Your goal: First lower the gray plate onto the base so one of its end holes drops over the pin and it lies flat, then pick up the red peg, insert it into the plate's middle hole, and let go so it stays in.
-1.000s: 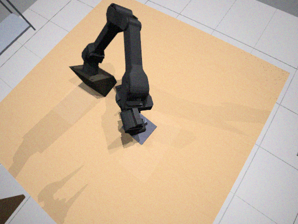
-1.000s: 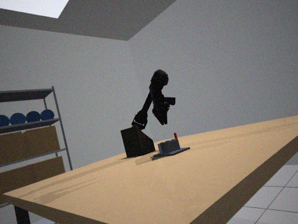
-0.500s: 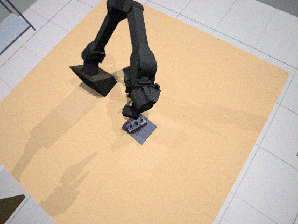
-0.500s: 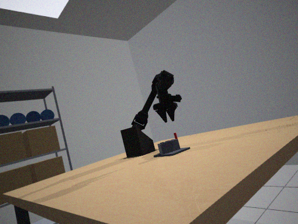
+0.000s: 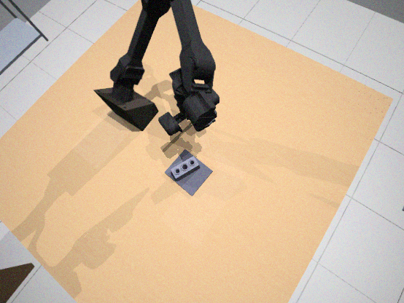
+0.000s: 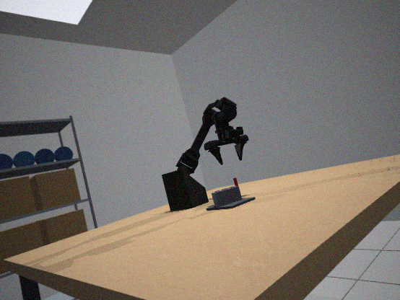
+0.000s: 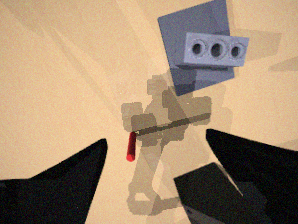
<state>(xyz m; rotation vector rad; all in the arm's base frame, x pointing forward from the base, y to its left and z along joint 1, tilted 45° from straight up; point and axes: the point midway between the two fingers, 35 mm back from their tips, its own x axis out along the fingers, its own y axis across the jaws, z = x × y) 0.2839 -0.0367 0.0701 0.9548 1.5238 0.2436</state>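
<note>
My gripper tip is now 5 cm past the red peg, 6 cm to the right of it and 11 cm above it. Also, from my gripper tip: blue-gray base 4 cm ahead, 12 cm to the right, 14 cm below; then gray plate 3 cm ahead, 13 cm to the right, 10 cm below.
</note>
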